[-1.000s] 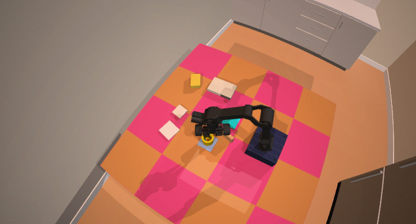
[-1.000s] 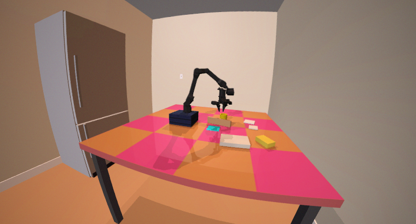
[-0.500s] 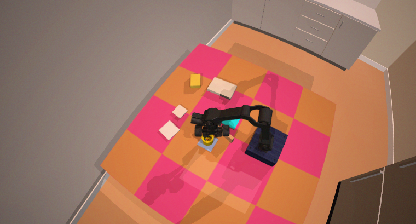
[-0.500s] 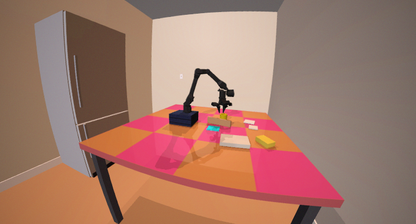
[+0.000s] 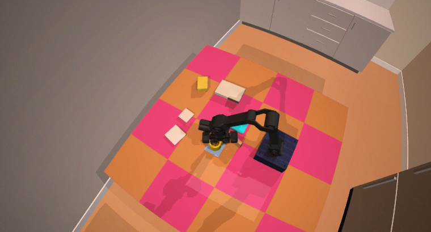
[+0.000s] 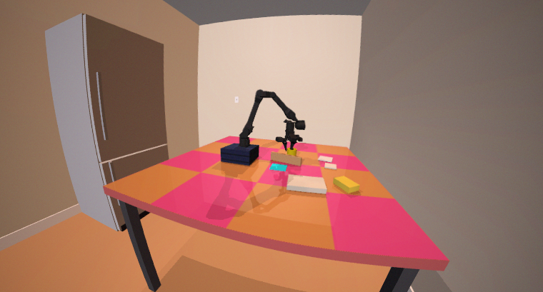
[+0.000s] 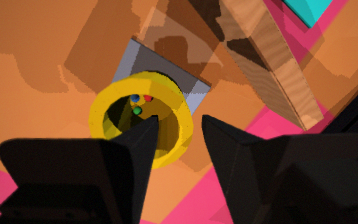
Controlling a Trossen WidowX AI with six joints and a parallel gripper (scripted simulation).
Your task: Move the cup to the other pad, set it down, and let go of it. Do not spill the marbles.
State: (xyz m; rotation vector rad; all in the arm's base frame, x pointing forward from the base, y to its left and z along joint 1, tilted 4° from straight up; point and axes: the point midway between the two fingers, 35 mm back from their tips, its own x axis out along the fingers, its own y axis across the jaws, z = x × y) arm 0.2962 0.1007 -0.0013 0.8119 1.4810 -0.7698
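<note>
My gripper tip is now 2 cm short of the yellow cup, 2 cm above it and 1 cm to the right of it. From my gripper tip the other things lie so: cyan pad: 19 cm to the right, 7 cm below, 3 cm behind; pale blue pad: 7 cm below, 2 cm to the left, 2 cm ahead; wooden bar: 8 cm to the right, 4 cm below.
</note>
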